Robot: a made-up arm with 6 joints.
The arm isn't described. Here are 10 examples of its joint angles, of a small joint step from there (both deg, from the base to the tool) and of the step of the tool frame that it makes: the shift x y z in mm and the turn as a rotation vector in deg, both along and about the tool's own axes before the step.
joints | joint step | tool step
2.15 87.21 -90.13 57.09 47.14 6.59 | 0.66 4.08 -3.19 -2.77 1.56 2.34 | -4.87 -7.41 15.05 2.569 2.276 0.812
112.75 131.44 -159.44 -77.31 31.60 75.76 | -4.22 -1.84 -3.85 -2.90 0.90 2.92 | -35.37 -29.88 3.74 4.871 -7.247 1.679
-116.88 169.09 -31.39 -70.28 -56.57 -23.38 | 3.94 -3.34 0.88 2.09 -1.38 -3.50 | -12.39 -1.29 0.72 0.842 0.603 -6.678
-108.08 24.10 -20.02 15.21 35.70 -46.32 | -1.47 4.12 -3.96 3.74 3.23 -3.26 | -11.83 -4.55 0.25 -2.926 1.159 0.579
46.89 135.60 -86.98 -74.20 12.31 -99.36 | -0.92 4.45 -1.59 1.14 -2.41 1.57 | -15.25 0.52 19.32 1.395 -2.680 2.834
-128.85 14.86 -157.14 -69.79 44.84 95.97 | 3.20 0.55 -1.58 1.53 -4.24 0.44 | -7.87 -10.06 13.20 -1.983 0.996 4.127
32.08 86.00 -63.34 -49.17 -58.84 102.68 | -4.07 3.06 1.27 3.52 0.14 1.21 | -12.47 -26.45 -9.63 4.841 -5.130 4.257
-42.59 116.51 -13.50 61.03 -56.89 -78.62 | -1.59 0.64 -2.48 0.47 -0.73 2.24 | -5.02 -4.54 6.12 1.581 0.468 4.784
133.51 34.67 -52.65 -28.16 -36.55 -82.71 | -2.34 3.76 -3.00 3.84 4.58 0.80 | 7.78 14.33 12.56 -5.761 3.786 2.328
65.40 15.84 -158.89 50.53 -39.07 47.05 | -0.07 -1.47 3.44 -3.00 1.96 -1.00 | 4.14 -2.99 -0.88 1.888 2.799 -4.285
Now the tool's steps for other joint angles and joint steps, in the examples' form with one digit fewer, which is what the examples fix.
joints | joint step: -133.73 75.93 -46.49 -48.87 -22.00 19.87 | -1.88 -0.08 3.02 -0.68 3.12 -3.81
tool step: 19.1 -1.0 -3.9 1.00 6.32 -3.28
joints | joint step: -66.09 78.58 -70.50 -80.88 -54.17 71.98 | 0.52 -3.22 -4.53 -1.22 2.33 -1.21
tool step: -30.4 6.5 -6.0 1.78 -3.20 -8.00
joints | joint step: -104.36 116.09 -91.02 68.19 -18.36 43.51 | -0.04 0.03 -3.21 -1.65 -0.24 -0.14
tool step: 5.1 14.4 0.1 -3.42 1.17 -0.77
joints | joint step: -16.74 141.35 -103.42 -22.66 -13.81 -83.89 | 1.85 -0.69 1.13 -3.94 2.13 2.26
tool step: -14.5 -0.2 -1.6 -2.20 -2.39 -2.22
